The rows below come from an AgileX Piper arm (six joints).
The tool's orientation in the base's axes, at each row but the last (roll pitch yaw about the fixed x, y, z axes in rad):
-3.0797, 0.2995, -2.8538
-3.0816, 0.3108, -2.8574
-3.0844, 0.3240, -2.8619
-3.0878, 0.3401, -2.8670
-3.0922, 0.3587, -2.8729
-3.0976, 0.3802, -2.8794
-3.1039, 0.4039, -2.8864
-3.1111, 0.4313, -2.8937
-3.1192, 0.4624, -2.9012
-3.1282, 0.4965, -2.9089
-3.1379, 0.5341, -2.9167
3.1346, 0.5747, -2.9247
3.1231, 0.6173, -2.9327
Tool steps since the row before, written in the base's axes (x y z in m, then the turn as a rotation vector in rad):
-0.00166, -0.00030, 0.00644, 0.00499, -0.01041, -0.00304
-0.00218, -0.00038, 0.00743, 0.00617, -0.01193, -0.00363
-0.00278, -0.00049, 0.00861, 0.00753, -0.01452, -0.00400
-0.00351, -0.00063, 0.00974, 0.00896, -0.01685, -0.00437
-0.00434, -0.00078, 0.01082, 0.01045, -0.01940, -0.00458
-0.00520, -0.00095, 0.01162, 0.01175, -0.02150, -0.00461
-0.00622, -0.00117, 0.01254, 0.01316, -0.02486, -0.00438
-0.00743, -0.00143, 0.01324, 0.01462, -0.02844, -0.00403
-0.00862, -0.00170, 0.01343, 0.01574, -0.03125, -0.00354
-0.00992, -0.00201, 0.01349, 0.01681, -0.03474, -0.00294
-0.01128, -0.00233, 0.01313, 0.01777, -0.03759, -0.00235
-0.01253, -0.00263, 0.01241, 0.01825, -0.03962, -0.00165
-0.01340, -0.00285, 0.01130, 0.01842, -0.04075, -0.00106
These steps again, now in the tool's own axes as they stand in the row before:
-0.00030, -0.00023, -0.00665, -0.00085, -0.01116, 0.00414
-0.00018, -0.00022, -0.00775, -0.00134, -0.01290, 0.00503
-0.00008, -0.00022, -0.00906, -0.00179, -0.01573, 0.00573
0.00010, -0.00021, -0.01037, -0.00237, -0.01833, 0.00647
0.00031, -0.00018, -0.01168, -0.00300, -0.02115, 0.00707
0.00058, -0.00013, -0.01275, -0.00365, -0.02351, 0.00747
0.00088, -0.00009, -0.01402, -0.00422, -0.02711, 0.00759
0.00133, -0.00003, -0.01519, -0.00485, -0.03094, 0.00762
0.00186, 0.00004, -0.01594, -0.00544, -0.03394, 0.00743
0.00247, 0.00011, -0.01668, -0.00594, -0.03759, 0.00706
0.00323, 0.00018, -0.01716, -0.00650, -0.04058, 0.00672
0.00400, 0.00025, -0.01737, -0.00691, -0.04266, 0.00614
0.00463, 0.00031, -0.01714, -0.00719, -0.04379, 0.00559

